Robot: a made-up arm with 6 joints.
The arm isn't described. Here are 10 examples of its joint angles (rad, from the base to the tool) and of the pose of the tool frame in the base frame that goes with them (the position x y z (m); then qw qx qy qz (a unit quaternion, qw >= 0)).
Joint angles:
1: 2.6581 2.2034 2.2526 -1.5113 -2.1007 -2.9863
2: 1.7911 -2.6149 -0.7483 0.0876 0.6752 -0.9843
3: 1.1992 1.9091 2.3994 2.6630 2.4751 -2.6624
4: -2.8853 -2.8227 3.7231 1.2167 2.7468 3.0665
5: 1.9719 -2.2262 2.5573 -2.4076 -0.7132 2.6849
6: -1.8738 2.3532 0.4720 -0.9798 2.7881 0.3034
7: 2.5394 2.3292 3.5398 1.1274 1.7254 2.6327
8: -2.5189 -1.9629 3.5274 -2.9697 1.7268 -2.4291
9: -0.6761 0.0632 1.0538 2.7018 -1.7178 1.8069
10: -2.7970 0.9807 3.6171 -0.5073 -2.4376 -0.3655
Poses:
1: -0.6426 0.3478 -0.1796 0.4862 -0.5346 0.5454 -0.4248
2: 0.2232 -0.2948 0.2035 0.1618 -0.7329 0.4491 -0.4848
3: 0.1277 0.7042 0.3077 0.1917 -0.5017 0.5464 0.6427
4: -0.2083 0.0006 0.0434 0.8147 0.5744 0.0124 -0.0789
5: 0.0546 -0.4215 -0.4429 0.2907 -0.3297 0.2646 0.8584
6: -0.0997 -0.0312 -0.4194 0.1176 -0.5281 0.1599 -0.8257
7: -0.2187 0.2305 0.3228 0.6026 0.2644 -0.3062 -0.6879
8: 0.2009 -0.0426 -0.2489 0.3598 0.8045 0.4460 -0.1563
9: 0.2294 -0.0054 0.9813 0.2118 0.0093 -0.8477 0.4862
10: -0.0925 0.1098 0.6896 0.3242 -0.0723 0.0158 -0.9431
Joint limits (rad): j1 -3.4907..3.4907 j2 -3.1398..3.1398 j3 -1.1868..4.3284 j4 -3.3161..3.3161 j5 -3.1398..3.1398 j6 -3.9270..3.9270
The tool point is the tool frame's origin. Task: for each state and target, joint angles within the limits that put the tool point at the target. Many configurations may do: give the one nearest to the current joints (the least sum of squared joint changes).
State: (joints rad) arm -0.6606 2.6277 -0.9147 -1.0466 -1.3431 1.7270
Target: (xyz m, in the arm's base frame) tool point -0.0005 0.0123 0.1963
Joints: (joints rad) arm -0.6817 3.1123 -1.1698 -1.6308 -1.3431 1.7270
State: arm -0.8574 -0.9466 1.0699 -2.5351 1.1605 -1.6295
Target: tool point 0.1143 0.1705 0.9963
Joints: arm -1.4279 -0.2905 1.5413 -2.6732 1.1605 -1.6295
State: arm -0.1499 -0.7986 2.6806 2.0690 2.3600 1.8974
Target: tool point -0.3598 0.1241 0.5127
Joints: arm -0.1628 0.0426 3.1120 2.0003 2.3600 1.8974
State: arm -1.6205 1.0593 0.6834 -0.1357 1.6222 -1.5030
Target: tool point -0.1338 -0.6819 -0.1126
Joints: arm -1.5418 1.6465 0.8444 -0.0814 1.6222 -1.5030
